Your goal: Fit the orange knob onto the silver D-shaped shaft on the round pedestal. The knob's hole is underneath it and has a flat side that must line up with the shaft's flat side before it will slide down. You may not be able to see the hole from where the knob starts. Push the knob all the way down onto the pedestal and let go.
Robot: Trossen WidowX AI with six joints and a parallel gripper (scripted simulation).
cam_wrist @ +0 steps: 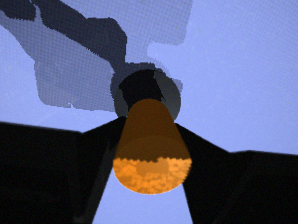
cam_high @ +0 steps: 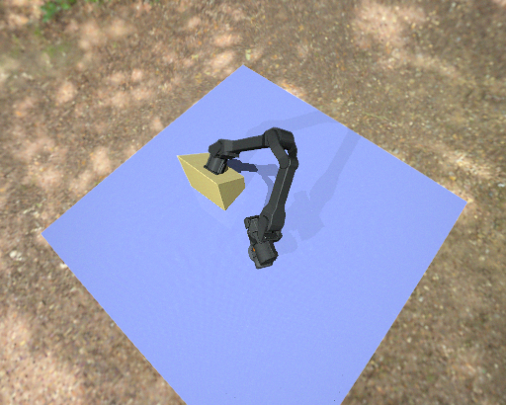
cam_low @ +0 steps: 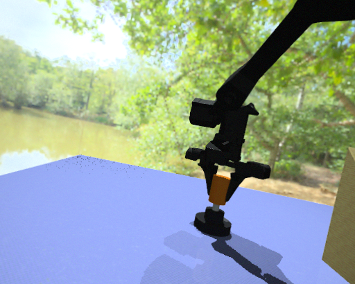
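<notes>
My gripper tip is now 4 cm above the round pedestal. Also, from my gripper tip: orange knob 3 cm above.
</notes>
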